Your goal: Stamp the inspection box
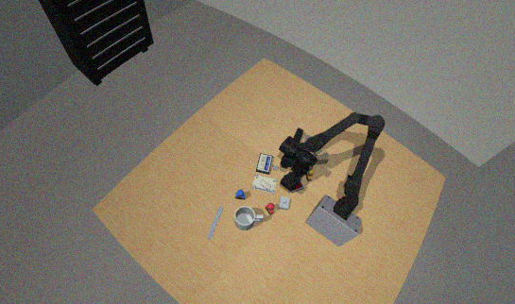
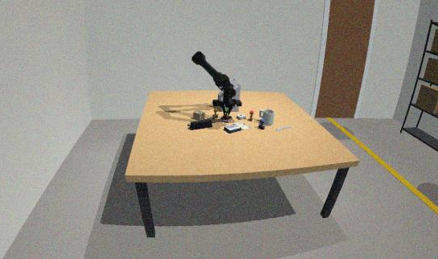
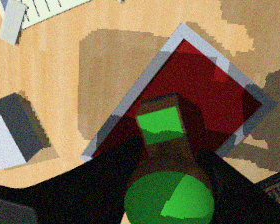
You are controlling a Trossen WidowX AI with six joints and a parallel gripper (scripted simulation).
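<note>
The green-knobbed stamp is right at my gripper tip. Also, from my gripper tip: yellow stamp: 40 mm behind, 70 mm to the right, 20 mm below; red ink pad: 30 mm below; small white box: 20 mm behind, 110 mm to the left, 20 mm below.
</note>
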